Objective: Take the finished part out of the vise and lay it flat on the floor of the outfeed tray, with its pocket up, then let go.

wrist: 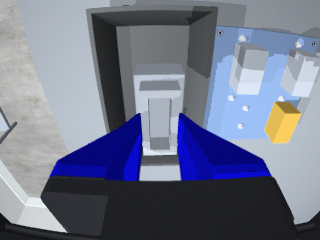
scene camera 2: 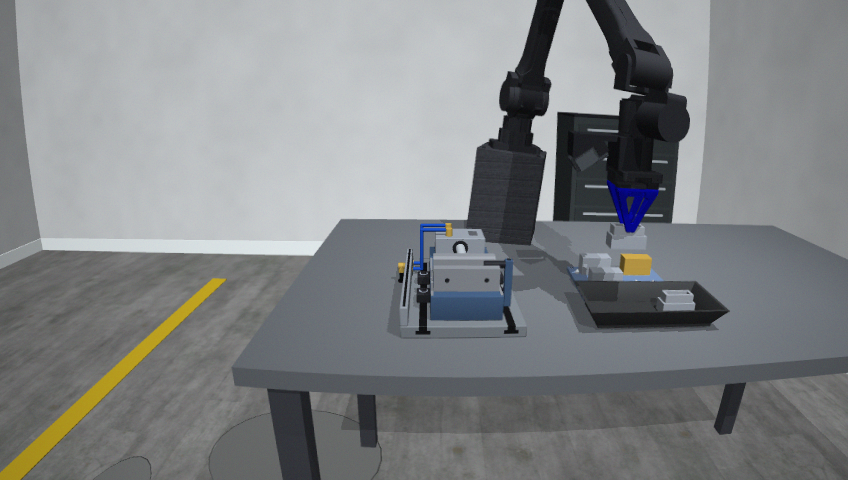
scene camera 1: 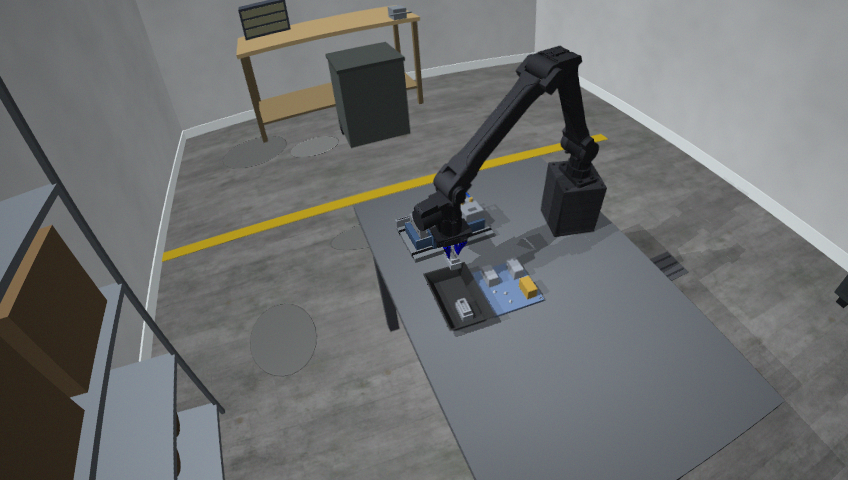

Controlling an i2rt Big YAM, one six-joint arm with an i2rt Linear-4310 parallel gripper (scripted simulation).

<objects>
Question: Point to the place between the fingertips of my gripper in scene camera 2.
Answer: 627, 229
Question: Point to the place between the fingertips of my gripper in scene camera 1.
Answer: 452, 255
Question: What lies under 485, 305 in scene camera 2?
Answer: A blue vise.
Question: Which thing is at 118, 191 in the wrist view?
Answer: My gripper.
</objects>
